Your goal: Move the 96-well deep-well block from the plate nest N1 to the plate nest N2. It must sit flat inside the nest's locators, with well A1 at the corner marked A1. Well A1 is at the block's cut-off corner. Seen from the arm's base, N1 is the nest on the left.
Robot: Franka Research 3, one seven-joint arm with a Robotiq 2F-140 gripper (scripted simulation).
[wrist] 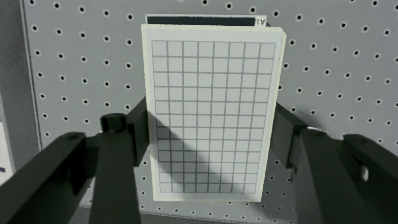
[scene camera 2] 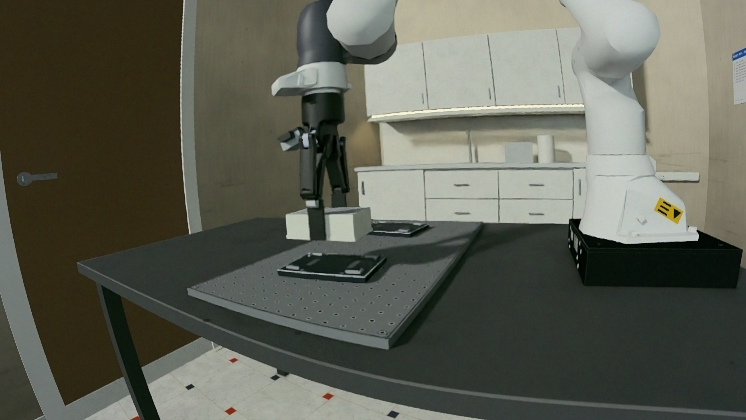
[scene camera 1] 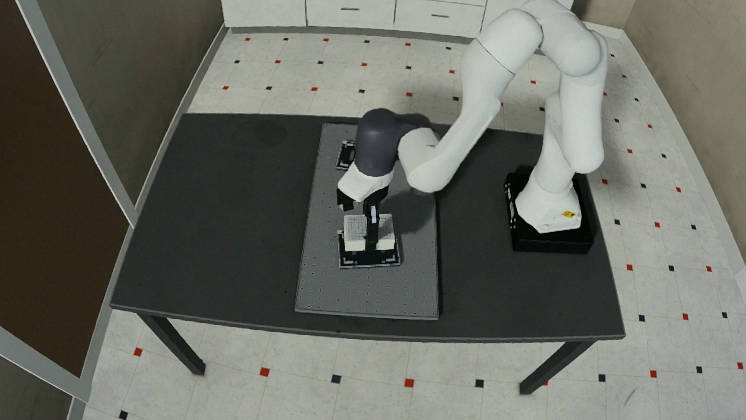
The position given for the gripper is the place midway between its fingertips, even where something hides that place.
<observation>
In view: the gripper (scene camera 2: 330,233), a deep-well block (scene camera 2: 342,223) and a nest N1 (scene camera 2: 332,263).
The deep-well block is seen too in the wrist view (wrist: 211,91) and in scene camera 1 (scene camera 1: 355,226). The gripper is seen too in the wrist view (wrist: 207,109) and in scene camera 1 (scene camera 1: 368,236). The nest N1 is seen too in scene camera 1 (scene camera 1: 367,259).
</observation>
